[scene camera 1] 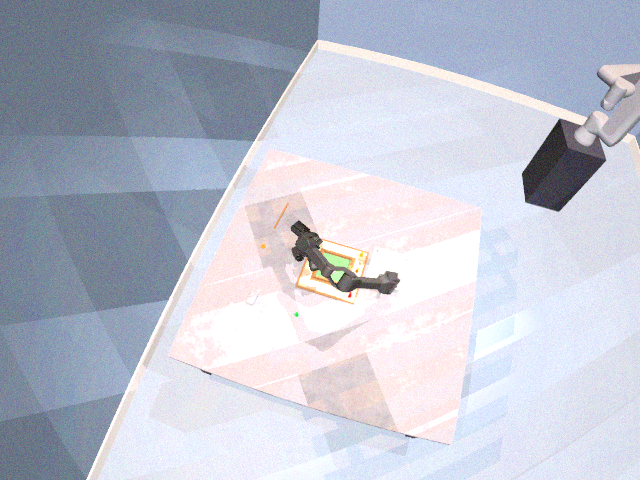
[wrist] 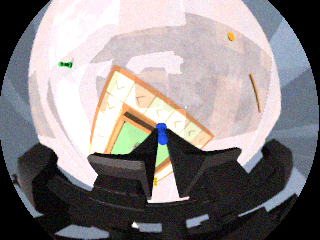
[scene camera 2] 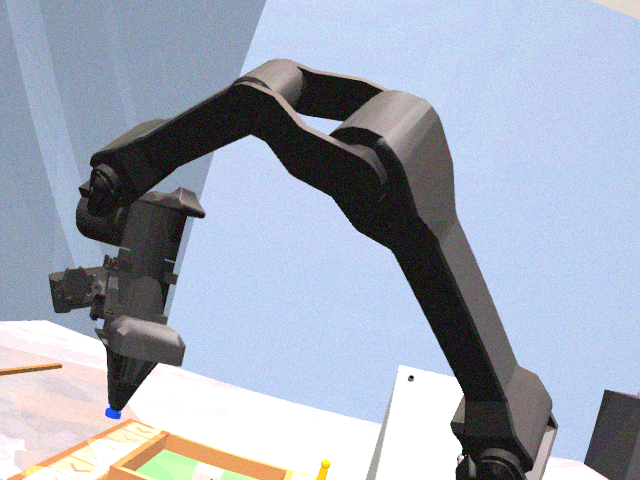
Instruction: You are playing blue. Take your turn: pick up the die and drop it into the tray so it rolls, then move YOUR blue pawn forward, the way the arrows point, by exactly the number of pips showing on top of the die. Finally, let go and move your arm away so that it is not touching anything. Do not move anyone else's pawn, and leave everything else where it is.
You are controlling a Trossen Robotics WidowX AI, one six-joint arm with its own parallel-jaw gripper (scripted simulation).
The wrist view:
gripper: 161,131
green tray: 130,135
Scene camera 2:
gripper: 114,408
